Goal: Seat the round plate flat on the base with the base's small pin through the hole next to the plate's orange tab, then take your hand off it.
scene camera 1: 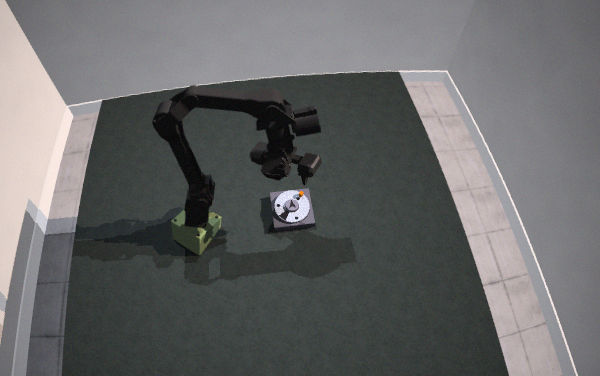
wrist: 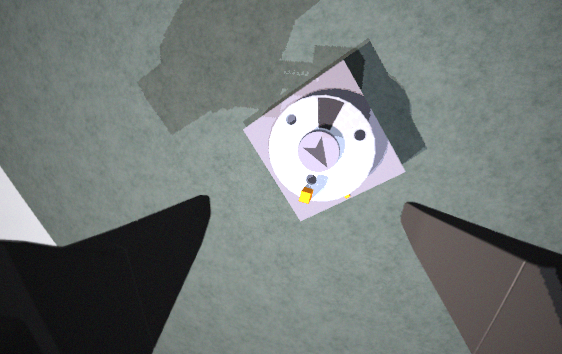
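Seen in the pictures: gripper, fingertip midpoint: [scene camera 1: 290,180] [wrist: 306,208]; arm's base, link origin: [scene camera 1: 196,218].
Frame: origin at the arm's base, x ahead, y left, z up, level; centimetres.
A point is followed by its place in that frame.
Note:
The round white plate [scene camera 1: 303,209] @(x 32.2, y 4.2, z -2.7 cm) [wrist: 284,150] @(x 32.1, y 4.0, z -2.8 cm) lies over the square base [scene camera 1: 295,226] @(x 29.7, y -0.6, z -4.4 cm) [wrist: 391,168] @(x 23.0, y 10.2, z -3.6 cm), around its central hub [scene camera 1: 292,205] @(x 28.9, y 5.3, z -2.0 cm) [wrist: 310,161] @(x 29.9, y 6.1, z -2.0 cm) with a dark arrow. A wide shadow shows on the base beside the plate's rim in the wrist view; I cannot tell whether the plate lies fully flat. The orange tab [scene camera 1: 301,193] @(x 31.7, y 8.8, z -0.8 cm) [wrist: 306,195] @(x 31.4, y 8.9, z -0.8 cm) stands near the rim, and the hole [wrist: 311,179] next to it looks dark. The small pin cannot be made out. A small yellow mark [wrist: 348,196] @(x 28.0, y 11.4, z -3.5 cm) shows at the rim, apart from the tab. My gripper [scene camera 1: 291,176] @(x 28.1, y 6.0, z 11.1 cm) [wrist: 306,208] @(x 28.1, y 6.0, z 11.1 cm) is open and empty above the base, touching nothing.
The arm's green mount [scene camera 1: 200,241] @(x 1.9, y -7.3, z -0.2 cm) stands left of the base in the scene view. The dark green mat [scene camera 1: 380,300] @(x 53.5, y -24.6, z -6.1 cm) lies under both, with pale tiles [scene camera 1: 465,175] along its right side. Walls stand behind and at both sides. The arm's shadow falls across the mat.

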